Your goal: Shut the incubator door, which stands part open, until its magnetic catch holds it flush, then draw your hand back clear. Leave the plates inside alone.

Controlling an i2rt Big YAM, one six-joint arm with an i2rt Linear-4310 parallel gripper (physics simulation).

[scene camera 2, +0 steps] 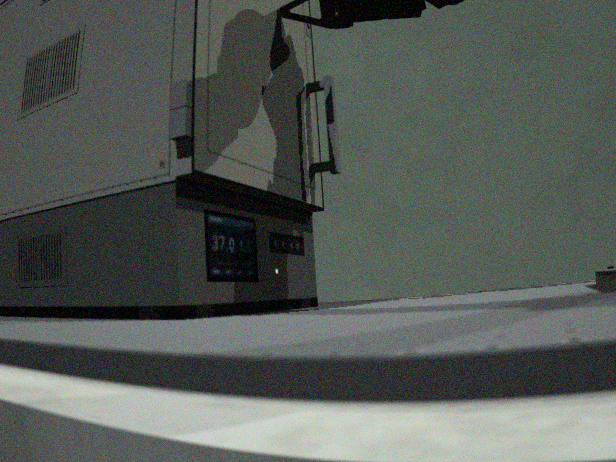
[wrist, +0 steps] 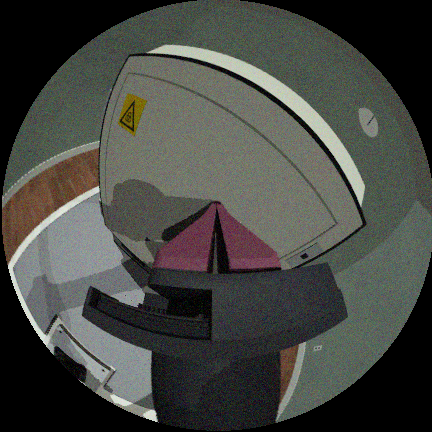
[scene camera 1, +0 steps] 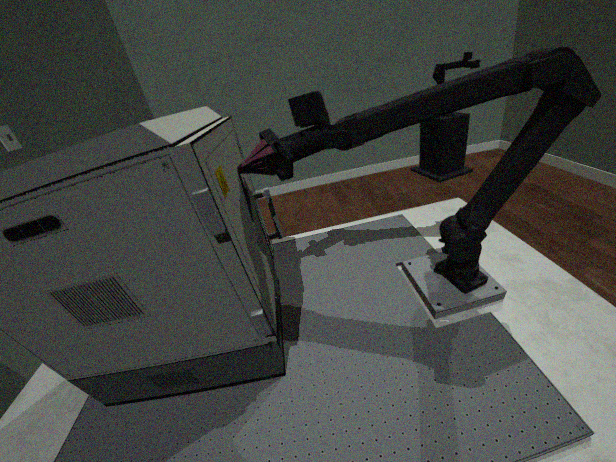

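Seen in the pictures: gripper, fingertip midpoint: [scene camera 2: 279,12] [wrist: 215,206] [scene camera 1: 238,170]; arm's base, origin of the base link: [scene camera 1: 459,274].
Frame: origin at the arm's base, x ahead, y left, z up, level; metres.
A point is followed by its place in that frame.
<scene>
The incubator [scene camera 1: 150,240] @[y 0.038, x 0.620, z 0.394 m] [scene camera 2: 100,150] @[y 0.034, x 0.649, z 0.172 m] is a large grey cabinet at the left in both scene views. Its door [scene camera 1: 212,152] @[y -0.016, x 0.505, z 0.470 m] [scene camera 2: 230,160] @[y -0.014, x 0.505, z 0.148 m] [wrist: 200,130] @[y -0.100, x 0.491, z 0.447 m] lies close against the front; a thin dark line shows along its top edge, and I cannot tell whether it is flush. The door handle [scene camera 1: 273,212] @[y -0.220, x 0.436, z 0.252 m] [scene camera 2: 332,125] @[y -0.219, x 0.435, z 0.237 m] stands out near the free edge. My gripper [scene camera 1: 241,170] @[y -0.146, x 0.483, z 0.402 m] [scene camera 2: 279,14] @[y -0.146, x 0.483, z 0.402 m] [wrist: 215,206] @[y -0.146, x 0.483, z 0.402 m] is shut and empty, its pink fingertips at the outer door face, touching or very nearly so. The plates inside are hidden.
A yellow warning label [scene camera 1: 222,181] @[y -0.010, x 0.505, z 0.427 m] [wrist: 132,114] @[y -0.018, x 0.504, z 0.427 m] is on the upper door. The lit display [scene camera 2: 232,247] @[y -0.045, x 0.519, z 0.058 m] is below the door. My arm's base plate [scene camera 1: 467,307] @[y 0.085, x 0.054, z -0.018 m] stands on the perforated grey board [scene camera 1: 375,400] @[y 0.178, x 0.376, z -0.017 m]. A dark pedestal [scene camera 1: 444,145] stands behind the arm.
</scene>
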